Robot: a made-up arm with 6 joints. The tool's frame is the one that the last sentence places.
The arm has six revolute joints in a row. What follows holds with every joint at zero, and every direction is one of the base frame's. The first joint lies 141 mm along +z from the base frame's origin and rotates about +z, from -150 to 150 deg. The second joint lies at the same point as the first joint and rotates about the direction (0.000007, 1, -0.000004), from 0 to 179.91 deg. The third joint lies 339 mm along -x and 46 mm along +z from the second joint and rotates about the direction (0.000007, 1, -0.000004), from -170 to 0 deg. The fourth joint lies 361 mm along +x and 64 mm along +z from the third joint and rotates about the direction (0.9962, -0.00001, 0.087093), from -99.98 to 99.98 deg. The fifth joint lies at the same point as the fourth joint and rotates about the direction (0.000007, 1, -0.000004), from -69.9 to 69.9 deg. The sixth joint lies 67 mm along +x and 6 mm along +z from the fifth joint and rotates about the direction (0.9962, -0.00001, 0.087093), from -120 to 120 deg. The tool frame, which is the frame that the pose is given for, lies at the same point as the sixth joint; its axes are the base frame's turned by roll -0.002, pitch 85.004 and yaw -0.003 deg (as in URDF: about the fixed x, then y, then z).
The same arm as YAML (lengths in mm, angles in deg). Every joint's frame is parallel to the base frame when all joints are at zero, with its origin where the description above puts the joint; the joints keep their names.
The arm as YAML. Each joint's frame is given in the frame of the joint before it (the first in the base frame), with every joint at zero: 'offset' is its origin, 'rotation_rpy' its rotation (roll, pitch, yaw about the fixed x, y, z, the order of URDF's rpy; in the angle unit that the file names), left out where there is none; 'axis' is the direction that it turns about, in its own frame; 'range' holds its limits. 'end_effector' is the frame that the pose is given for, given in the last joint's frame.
length_unit: mm
angle_unit: deg
chain:
  - id: joint 1
    offset: [0.0, 0.0, 141.0]
    axis: "+z"
    range: [-150.0, 150.0]
  - id: joint 2
    offset: [0.0, 0.0, 0.0]
    axis: "+y"
    range: [0.0, 179.91]
  - id: joint 3
    offset: [-339.0, 0.0, 46.0]
    axis: "+y"
    range: [-170.0, 0.0]
  - id: joint 4
    offset: [361.0, 0.0, 64.0]
    axis: [0.9962, 0.0, 0.0871]
    range: [-99.98, 99.98]
  - id: joint 5
    offset: [0.0, 0.0, 0.0]
    axis: "+y"
    range: [-69.9, 69.9]
  - id: joint 6
    offset: [67.0, 0.0, 6.0]
    axis: [0.9962, 0.0, 0.0871]
    range: [-120.0, 120.0]
end_effector:
  offset: [0.0, 0.0, 0.0]
  rotation_rpy: [0.0, 85.0, 0.0]

